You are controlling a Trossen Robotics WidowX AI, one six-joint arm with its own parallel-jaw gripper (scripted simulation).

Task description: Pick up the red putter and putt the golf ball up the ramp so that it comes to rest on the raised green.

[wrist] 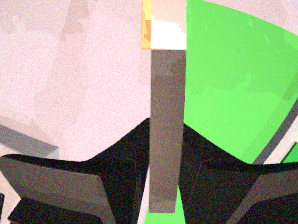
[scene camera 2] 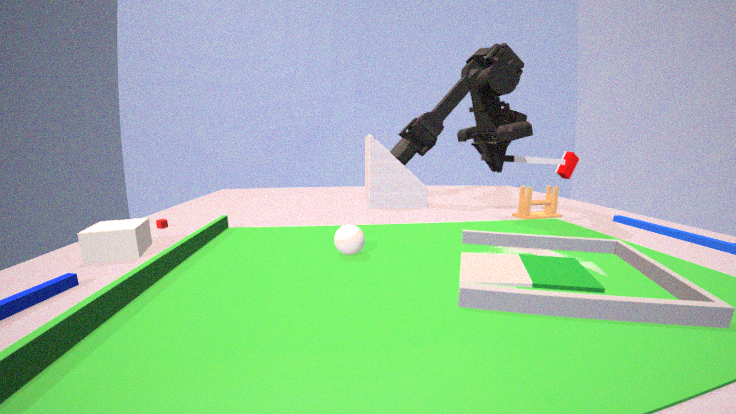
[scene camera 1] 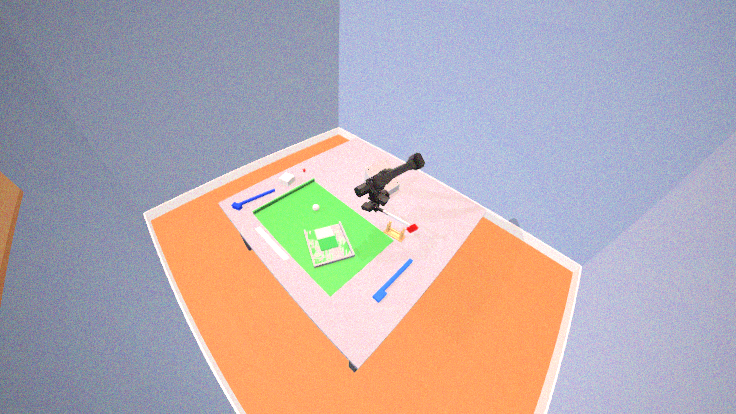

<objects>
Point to a white golf ball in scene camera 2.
349, 239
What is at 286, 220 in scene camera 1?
A bright green mat.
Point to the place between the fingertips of the gripper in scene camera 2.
At 497, 172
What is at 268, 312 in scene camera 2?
A bright green mat.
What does the gripper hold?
A red putter.
</objects>
